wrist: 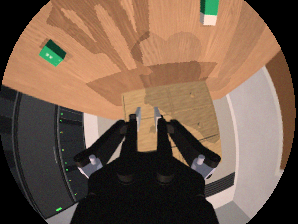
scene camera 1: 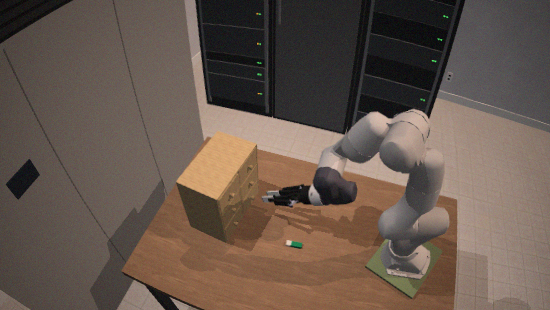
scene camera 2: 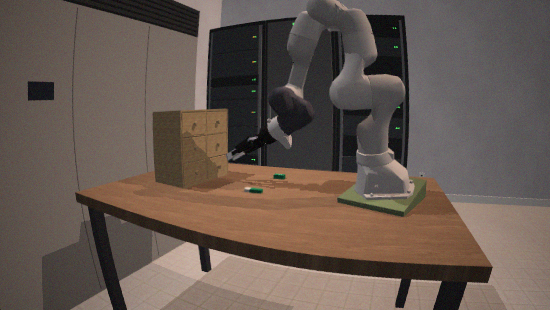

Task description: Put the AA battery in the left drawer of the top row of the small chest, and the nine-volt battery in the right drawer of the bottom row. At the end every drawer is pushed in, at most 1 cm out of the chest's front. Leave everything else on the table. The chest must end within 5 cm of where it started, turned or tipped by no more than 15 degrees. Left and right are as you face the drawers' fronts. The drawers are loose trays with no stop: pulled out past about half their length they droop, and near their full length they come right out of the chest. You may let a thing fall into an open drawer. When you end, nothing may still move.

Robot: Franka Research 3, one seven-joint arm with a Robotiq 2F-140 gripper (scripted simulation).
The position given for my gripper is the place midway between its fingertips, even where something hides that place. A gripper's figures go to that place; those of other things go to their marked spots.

Labels:
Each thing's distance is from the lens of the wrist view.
my gripper (wrist: 147,112): 22 cm
drawer (wrist: 147,99): 28 cm
drawer (wrist: 201,124): 30 cm

